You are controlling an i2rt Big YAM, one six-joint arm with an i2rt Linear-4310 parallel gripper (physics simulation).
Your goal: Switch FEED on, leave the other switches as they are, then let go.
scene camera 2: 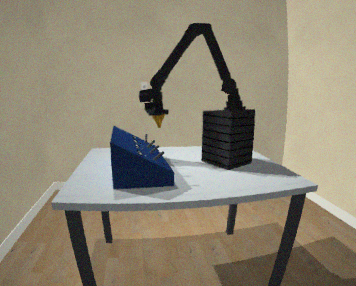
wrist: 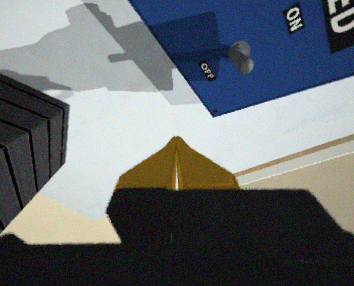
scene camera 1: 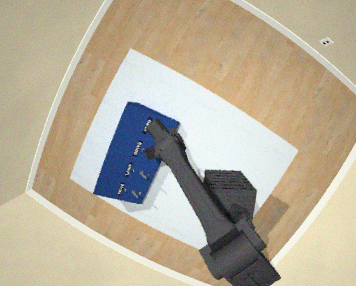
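Pixels of known places: gripper, between the fingertips: [scene camera 2: 159, 127] [wrist: 176, 142]; arm's base, origin of its link: [scene camera 2: 234, 109] [scene camera 1: 234, 217].
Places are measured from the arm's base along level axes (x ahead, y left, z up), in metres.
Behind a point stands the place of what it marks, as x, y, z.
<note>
The blue switch box [scene camera 1: 115, 155] {0.595, 0.060, -0.126} [scene camera 2: 140, 167] {0.501, 0.296, -0.207} [wrist: 280, 70] {0.495, -0.173, -0.187} has a sloped face. The FEED label [scene camera 1: 147, 125] {0.532, -0.134, -0.165} [wrist: 342, 22] {0.531, -0.153, -0.167} is partly cut off in the wrist view. There the FEED lever [wrist: 241, 56] {0.463, -0.132, -0.163} stands nearer its OFF mark than its ON mark; seen nearly end-on, its tilt is hard to tell. The arm hides it in scene camera 1. The LAMP lever [scene camera 1: 145, 174] {0.429, 0.095, -0.177} and VALVE lever [scene camera 1: 136, 193] {0.418, 0.212, -0.177} show; the DRIVE lever is hidden by the arm. My gripper [scene camera 2: 159, 126] {0.386, -0.152, -0.119} [wrist: 176, 142] {0.386, -0.152, -0.119} is shut and empty, pointing down above the levers, touching nothing.
The box stands on the white table [scene camera 1: 100, 100] {0.841, -0.107, -0.292} [scene camera 2: 200, 197] {0.289, 0.410, -0.294}. The black ribbed block [scene camera 1: 230, 185] {0.077, -0.104, -0.068} [scene camera 2: 227, 140] {0.078, 0.106, -0.146} [wrist: 35, 145] {0.125, -0.079, -0.202} under the arm's base stands to the box's right in scene camera 2. The arm spans from it over the table.
</note>
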